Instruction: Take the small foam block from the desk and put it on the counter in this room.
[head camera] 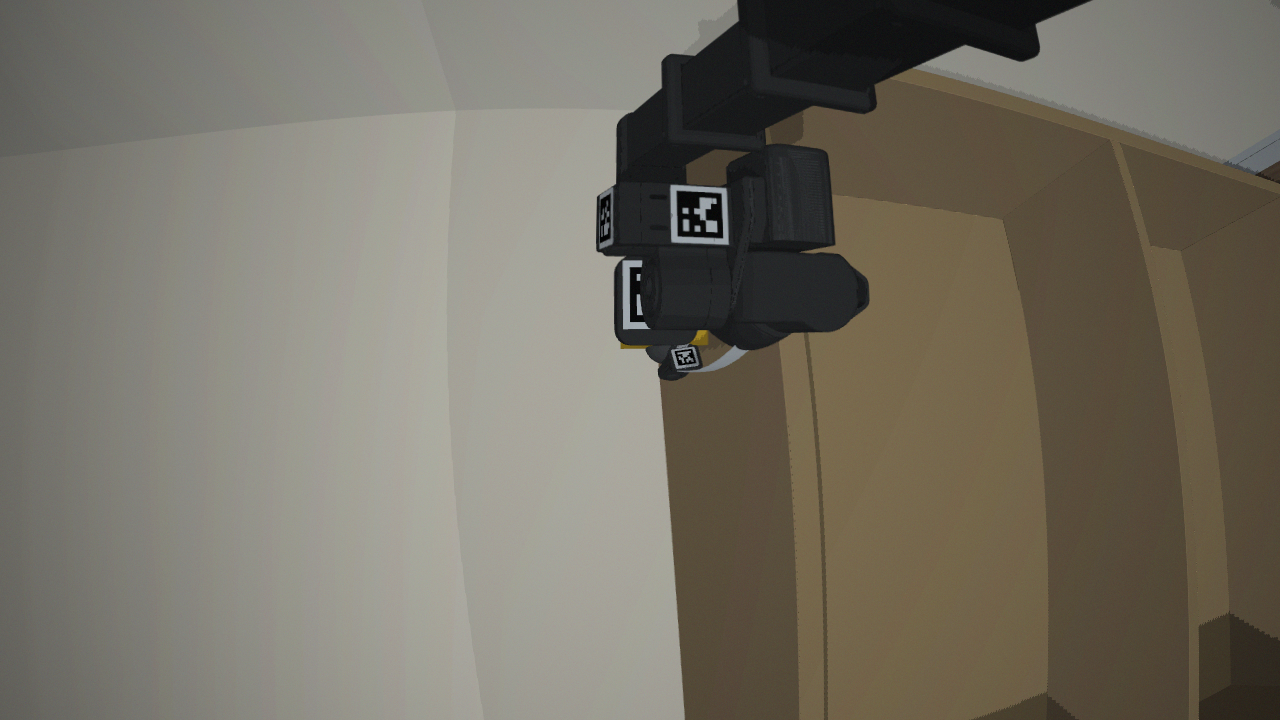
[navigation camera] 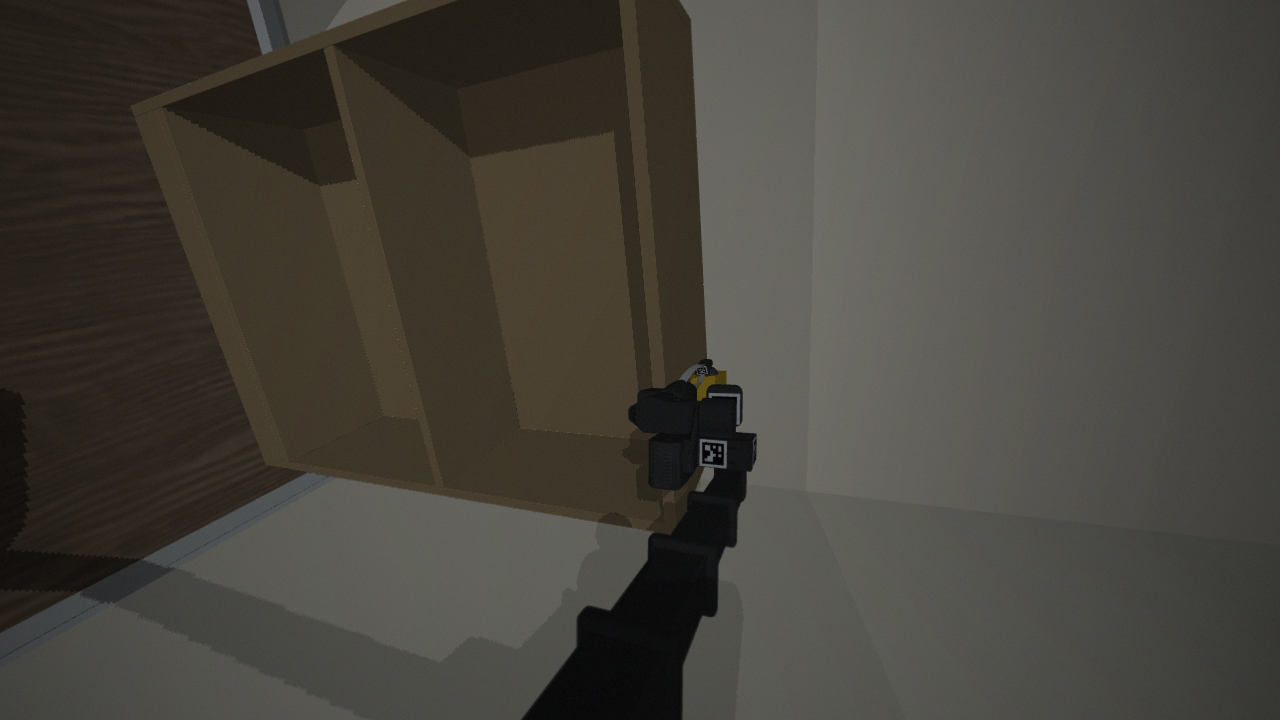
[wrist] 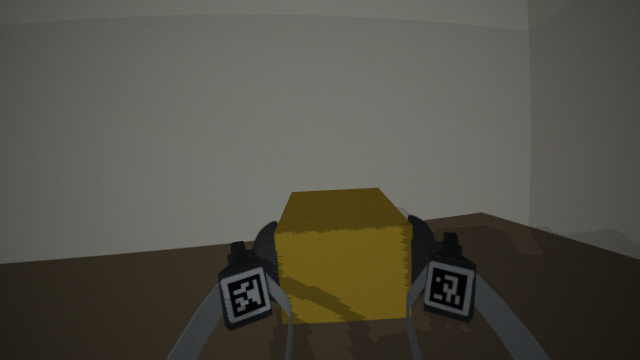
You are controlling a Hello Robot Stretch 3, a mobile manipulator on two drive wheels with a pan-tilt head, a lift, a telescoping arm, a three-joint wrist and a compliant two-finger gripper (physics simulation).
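Places are measured from the robot's base along level axes (x down, y right, z back), in metres.
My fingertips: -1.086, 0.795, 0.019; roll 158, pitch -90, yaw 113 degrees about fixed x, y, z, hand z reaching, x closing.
Note:
Behind a point stands the place of what it marks, as x, y, z.
The small foam block (head camera: 700,337) {-1.067, 0.760, -0.005} (navigation camera: 708,386) {-1.093, 0.759, 0.008} (wrist: 344,275) is a yellow box. In the wrist view it sits between the two dark fingertips, which press on its left and right sides. My gripper (head camera: 677,360) (navigation camera: 704,368) {-1.086, 0.795, 0.019} (wrist: 343,246) {-1.086, 0.795, 0.019} is shut on it. A brown wooden unit (head camera: 733,537) {-1.061, 0.695, -0.154} (navigation camera: 671,223) {-1.061, 0.638, -0.240}, seen sideways in the head and navigation views, seems to be the counter. Its flat brown top (wrist: 125,300) spreads below and behind the block in the wrist view. Whether the block touches it, I cannot tell. The desk cannot be made out.
The wooden unit has open compartments with a divider (head camera: 1118,358) {-0.581, 0.696, -0.025} (navigation camera: 384,268) {-0.573, 0.564, -0.189}. Pale walls (head camera: 268,402) {-1.453, 0.908, -0.063} (navigation camera: 1029,268) {-1.574, 0.873, -0.187} (wrist: 300,100) stand behind the top and meet in a corner at the right of the wrist view. Dark wood floor (navigation camera: 89,268) {-0.001, 0.409, -0.197} shows at the left of the navigation view.

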